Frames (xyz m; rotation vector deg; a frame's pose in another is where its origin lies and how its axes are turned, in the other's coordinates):
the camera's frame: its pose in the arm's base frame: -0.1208 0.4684 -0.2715 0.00 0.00 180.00
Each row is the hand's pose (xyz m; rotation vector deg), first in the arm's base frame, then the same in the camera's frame.
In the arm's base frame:
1: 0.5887 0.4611 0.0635 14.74 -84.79 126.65
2: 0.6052 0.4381 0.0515 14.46 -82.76 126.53
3: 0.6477 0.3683 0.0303 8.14 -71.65 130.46
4: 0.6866 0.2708 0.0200 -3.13 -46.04 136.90
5: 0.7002 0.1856 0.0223 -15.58 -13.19 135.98
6: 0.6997 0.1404 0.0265 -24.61 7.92 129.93
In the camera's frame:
1: -0.7095 0.0073 0.3350 -66.08 -11.49 -28.51
2: -0.7260 0.0303 0.3230 -64.77 -11.32 -29.77
3: -0.7685 0.1001 0.3018 -56.04 -6.37 -32.26
4: -0.8074 0.1976 0.2915 -35.95 2.44 -36.15
5: -0.8210 0.2828 0.2938 -10.52 12.43 -42.65
6: -0.8205 0.3280 0.2980 6.49 20.18 -47.82

